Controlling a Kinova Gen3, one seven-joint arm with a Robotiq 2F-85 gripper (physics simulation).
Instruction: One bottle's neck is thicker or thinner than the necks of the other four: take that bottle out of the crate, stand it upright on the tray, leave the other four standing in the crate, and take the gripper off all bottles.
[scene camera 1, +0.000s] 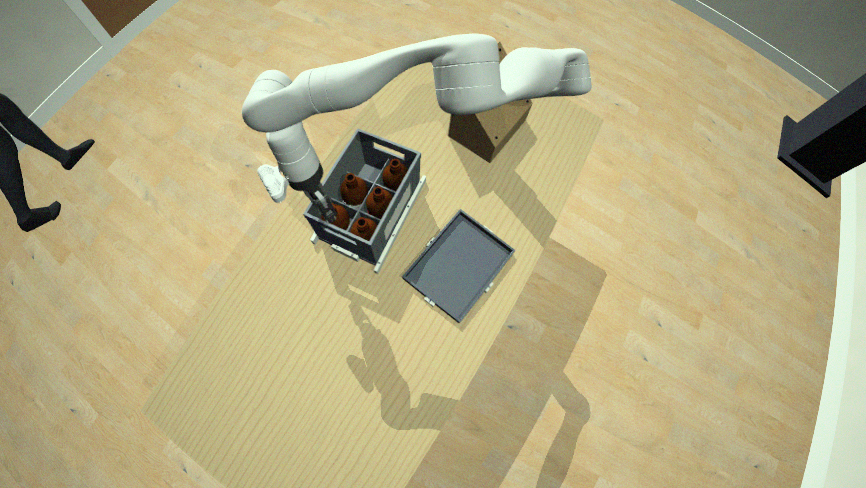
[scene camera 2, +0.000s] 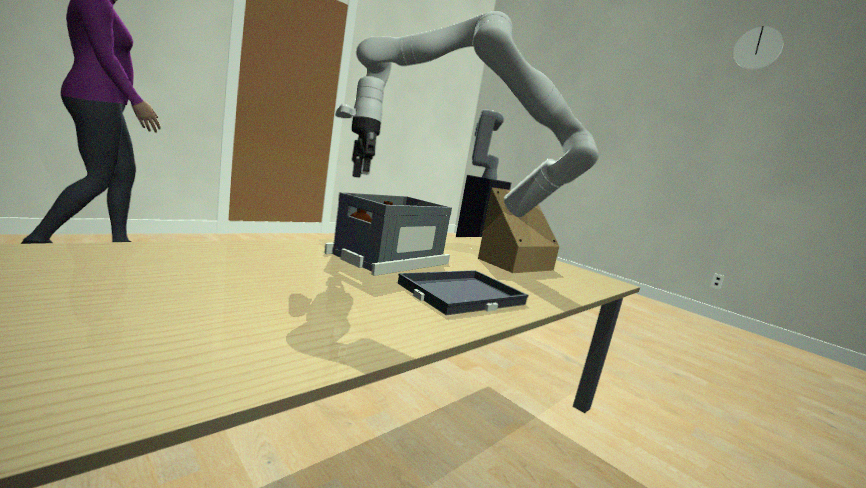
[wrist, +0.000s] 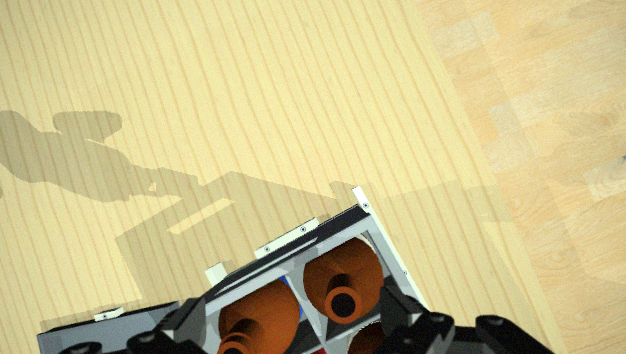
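Where they show: gripper, between the fingertips: (scene camera 1: 321, 207) (scene camera 2: 360, 175) (wrist: 294, 311); arm's base, origin of its link: (scene camera 2: 514, 206).
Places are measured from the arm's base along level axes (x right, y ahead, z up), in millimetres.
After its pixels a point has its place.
Five brown bottles stand in the grey crate (scene camera 1: 381, 243) @[y 499, x -29, z -113 mm] (scene camera 2: 360, 245) @[y 551, x 35, z -146 mm] (wrist: 350, 216) @[y 571, x 132, z -98 mm]. In scene camera 1 they are the back right one (scene camera 1: 395, 174) @[y 340, x 46, z -68 mm], the middle left one (scene camera 1: 352, 190) @[y 439, x 109, z -74 mm], the middle right one (scene camera 1: 378, 203) @[y 429, x 31, z -73 mm], the front left one (scene camera 1: 340, 217) @[y 514, x 86, z -77 mm] and the front right one (scene camera 1: 364, 228) @[y 509, x 8, z -47 mm]. I cannot tell clearly which neck differs. My gripper (scene camera 1: 329, 215) @[y 546, x 92, z 29 mm] (scene camera 2: 361, 173) @[y 546, x 92, z 29 mm] (wrist: 294, 311) @[y 546, x 92, z 29 mm] is open and empty, above the crate's front left part. In the wrist view, the front left bottle (wrist: 345, 267) @[y 535, x 116, z -74 mm] shows between the fingers, nearer the right finger. The grey tray (scene camera 1: 458, 266) @[y 409, x -214, z -195 mm] (scene camera 2: 466, 290) @[y 384, x -208, z -195 mm] (wrist: 135, 326) @[y 508, x -177, z -195 mm] bears no bottle.
The crate's back left compartment holds no bottle. White strips (scene camera 1: 399, 224) @[y 413, x -19, z -170 mm] (scene camera 2: 412, 264) @[y 417, x -24, z -184 mm] (wrist: 286, 239) @[y 561, x 55, z -170 mm] edge the crate's base. The arm's wooden base block (scene camera 1: 484, 130) @[y 75, x -62, z -70 mm] (scene camera 2: 521, 242) @[y 55, x -100, z -102 mm] stands behind the tray. A person (scene camera 2: 99, 109) is beyond the table at the left.
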